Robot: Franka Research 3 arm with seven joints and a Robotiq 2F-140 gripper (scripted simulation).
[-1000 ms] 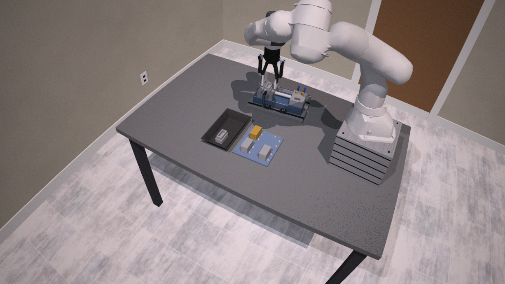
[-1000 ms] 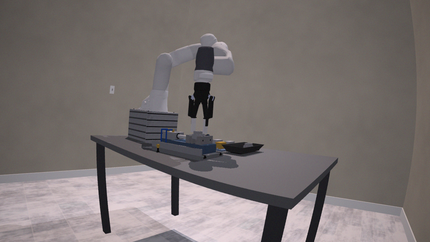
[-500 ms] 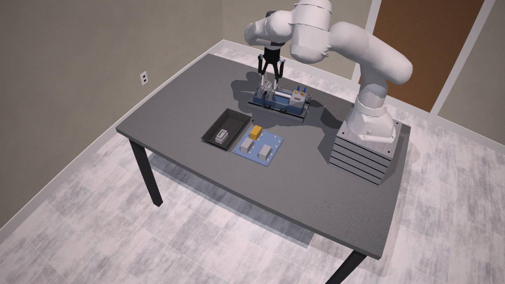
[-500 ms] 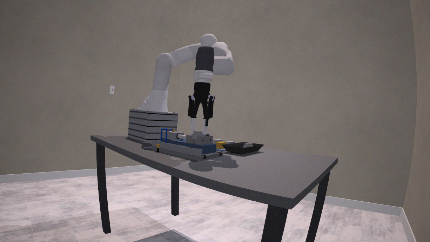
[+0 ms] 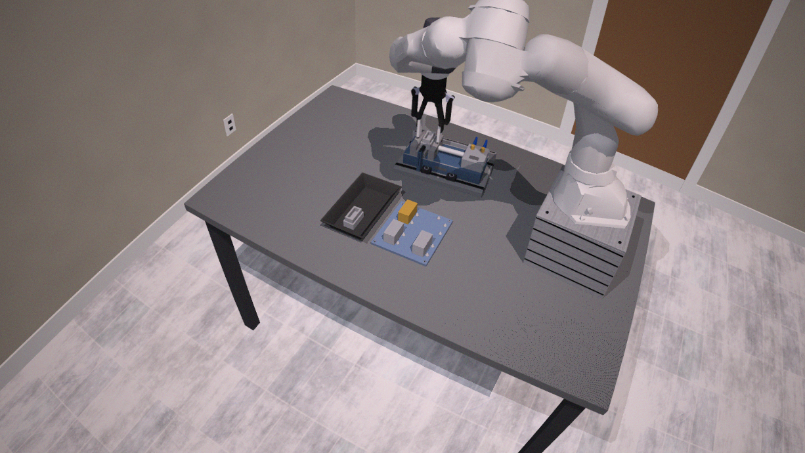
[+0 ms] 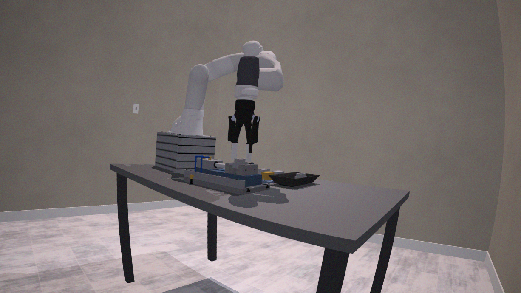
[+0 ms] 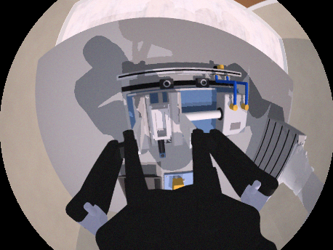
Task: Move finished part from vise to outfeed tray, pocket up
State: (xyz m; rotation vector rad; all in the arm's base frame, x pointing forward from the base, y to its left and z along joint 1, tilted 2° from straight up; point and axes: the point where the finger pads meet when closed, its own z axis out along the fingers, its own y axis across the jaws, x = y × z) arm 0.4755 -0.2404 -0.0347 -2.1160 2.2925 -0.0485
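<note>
Right now my hand is 7 cm past the blue vise, 1 cm to the right of it and 10 cm above it. From my hand the other things lie so: yellow block (1 cm behind, 27 cm to the left, 11 cm below); then grey rail (7 cm behind, 9 cm to the right, 10 cm below); then blue plate (4 cm behind, 32 cm to the left, 13 cm below).
</note>
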